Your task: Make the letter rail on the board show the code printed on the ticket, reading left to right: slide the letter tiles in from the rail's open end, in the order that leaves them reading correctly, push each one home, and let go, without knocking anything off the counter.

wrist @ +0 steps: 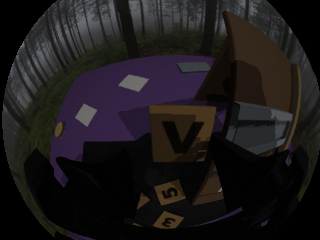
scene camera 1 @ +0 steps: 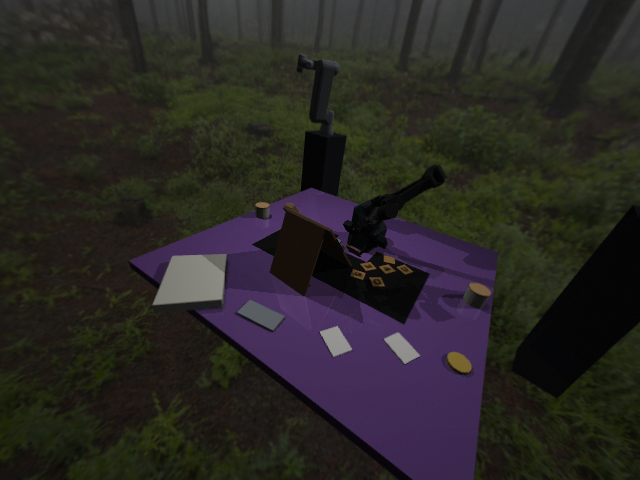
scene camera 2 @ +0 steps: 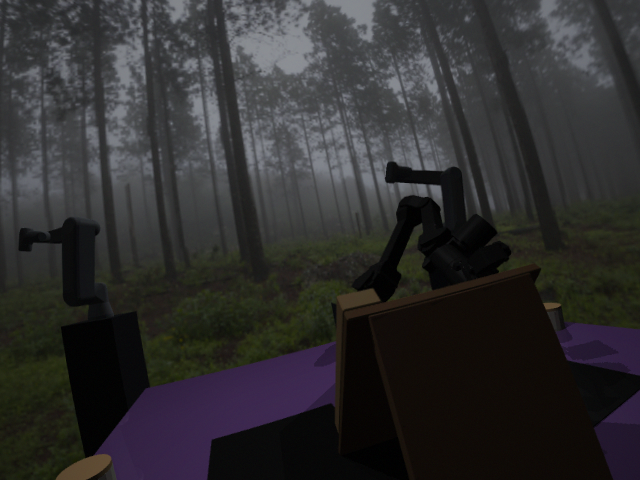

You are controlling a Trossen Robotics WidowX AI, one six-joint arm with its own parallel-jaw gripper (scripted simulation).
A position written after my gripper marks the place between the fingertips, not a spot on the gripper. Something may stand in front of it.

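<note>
My own gripper is visible to me at (scene camera 1: 353, 251) and at (wrist: 181, 137). There is a brown slanted board (scene camera 2: 473, 374), which I also find at (wrist: 262, 88) and at (scene camera 1: 301, 239). A white box (scene camera 1: 191, 282) is here too, though the wrist view does not show it, since it is hidden there by the brown slanted board. I see a black mat (scene camera 1: 396, 299), again at (wrist: 191, 175). As for the grey card, it is at (scene camera 1: 257, 313), and in scene camera 2 the card is out of frame.
</note>
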